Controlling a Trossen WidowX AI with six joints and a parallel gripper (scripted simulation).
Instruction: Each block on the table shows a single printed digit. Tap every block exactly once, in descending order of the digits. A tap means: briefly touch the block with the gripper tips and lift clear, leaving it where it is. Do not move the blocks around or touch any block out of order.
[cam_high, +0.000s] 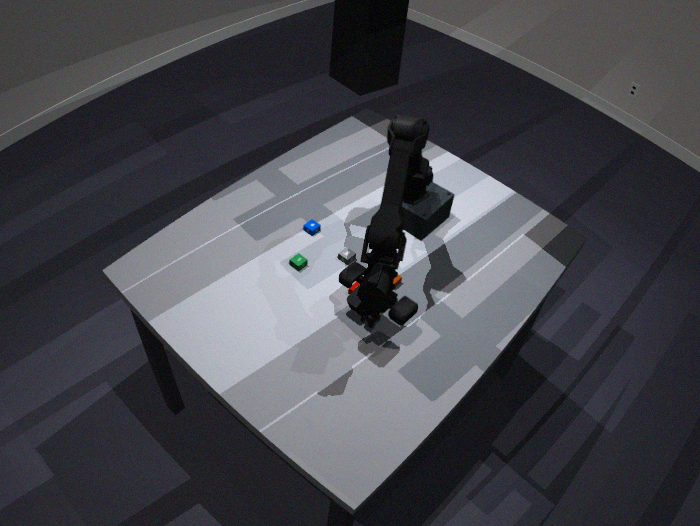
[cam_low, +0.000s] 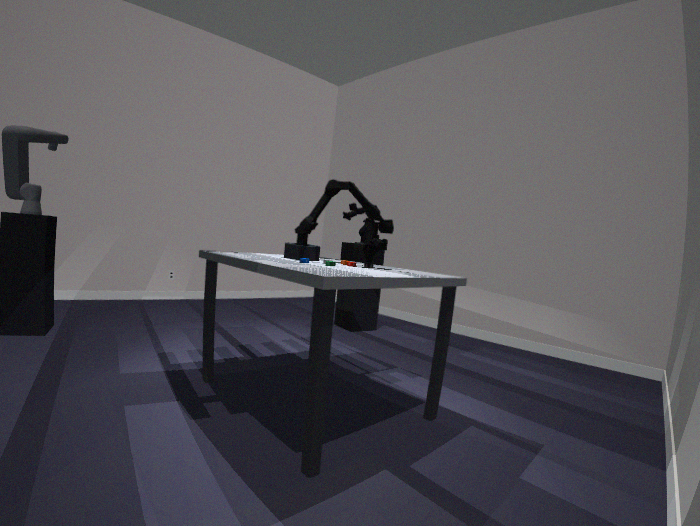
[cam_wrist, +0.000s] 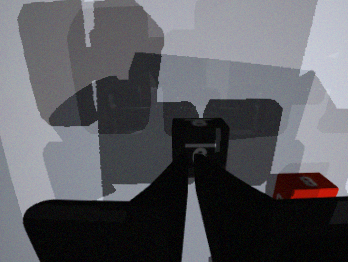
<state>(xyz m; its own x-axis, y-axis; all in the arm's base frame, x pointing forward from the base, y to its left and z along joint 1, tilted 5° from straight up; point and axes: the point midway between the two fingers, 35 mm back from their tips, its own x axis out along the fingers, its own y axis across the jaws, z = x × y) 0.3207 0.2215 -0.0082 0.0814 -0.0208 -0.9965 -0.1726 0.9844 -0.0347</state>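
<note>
Right now the black block is 10 mm to the right of my gripper tip and 10 mm below it. From my gripper tip the other things lie so: grey block: 70 mm behind, 190 mm to the right, 10 mm below; then red block: 20 mm behind, 90 mm to the right, 10 mm below; then orange block: 120 mm behind, 70 mm to the right, 10 mm below.
</note>
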